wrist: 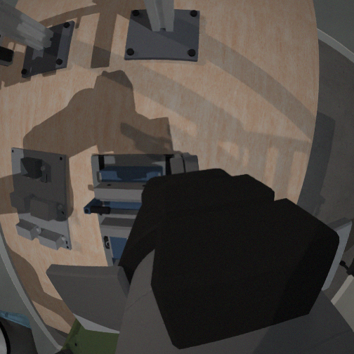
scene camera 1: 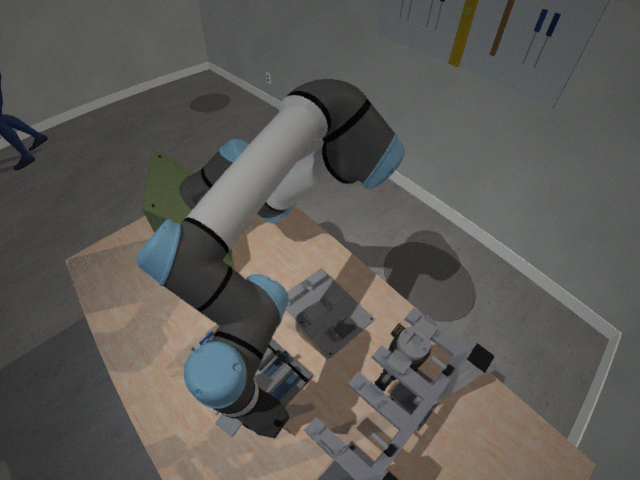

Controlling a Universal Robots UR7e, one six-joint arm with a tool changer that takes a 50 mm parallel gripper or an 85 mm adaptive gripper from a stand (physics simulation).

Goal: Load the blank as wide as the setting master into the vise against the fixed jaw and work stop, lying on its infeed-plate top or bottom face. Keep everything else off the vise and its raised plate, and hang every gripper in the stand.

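Frame: origin at the arm's base, x back, y right, z up, level; millimetres.
Where they show: arm's base at its link origin: (scene camera 1: 200,198).
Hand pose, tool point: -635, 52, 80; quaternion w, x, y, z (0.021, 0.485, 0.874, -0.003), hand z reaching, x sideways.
Each offset is from my tool point to the centre of the thing, as dx, dy, dz.
My gripper (wrist: 184,163) has its two grey fingertips side by side in the wrist view, with no gap or held thing visible. It is over the end of the vise @(+166, -29, -274) (scene camera 1: 286,379) (wrist: 120,192), whose grey jaw bars cross a blue bed. The arm and the black gripper body hide part of the vise. The grey infeed plate @(+242, -303, -320) (scene camera 1: 356,311) (wrist: 60,172) lies beside it. A dark block @(+154, -326, -304) (scene camera 1: 343,328) (wrist: 31,168) and a grey block (wrist: 41,208) are on that plate. I cannot tell which piece is the setting master or a blank.
The grey stand (scene camera 1: 431,384) is beside the vise and infeed plate, and another gripper (scene camera 1: 413,345) hangs in it. The stand's base plate (wrist: 137,45) shows in the wrist view. A green bracket (scene camera 1: 165,183) is near the arm's base. A person (scene camera 1: 15,131) is at the far left.
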